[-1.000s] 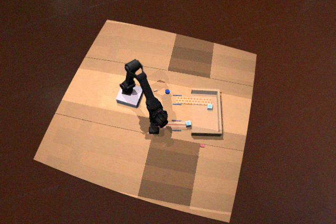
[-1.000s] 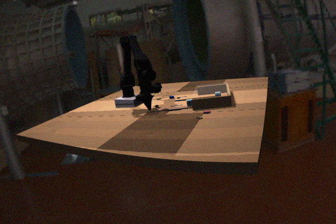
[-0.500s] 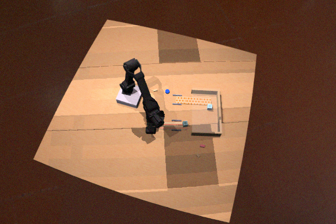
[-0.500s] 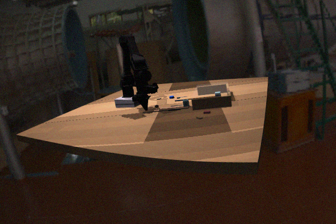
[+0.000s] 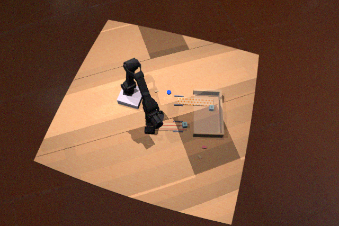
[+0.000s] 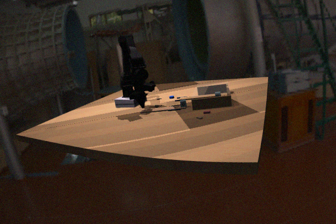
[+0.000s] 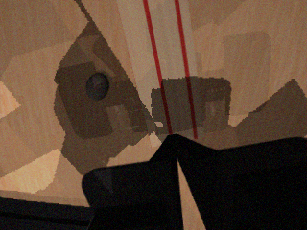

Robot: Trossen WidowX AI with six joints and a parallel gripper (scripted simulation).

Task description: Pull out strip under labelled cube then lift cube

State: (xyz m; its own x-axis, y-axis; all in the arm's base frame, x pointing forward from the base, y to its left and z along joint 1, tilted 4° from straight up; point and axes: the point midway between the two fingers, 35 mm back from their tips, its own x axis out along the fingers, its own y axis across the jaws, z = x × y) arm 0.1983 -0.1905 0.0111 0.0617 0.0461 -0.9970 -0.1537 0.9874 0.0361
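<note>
My gripper tip is 11 cm short of the red-lined strip, 2 cm to the right of it and 2 cm above it. Round my gripper tip: blue disc 26 cm to the left, 6 cm ahead, 1 cm below; grey lump 7 cm to the left, 5 cm ahead, 1 cm below; pink block 36 cm ahead, 8 cm to the right, 1 cm below.
</note>
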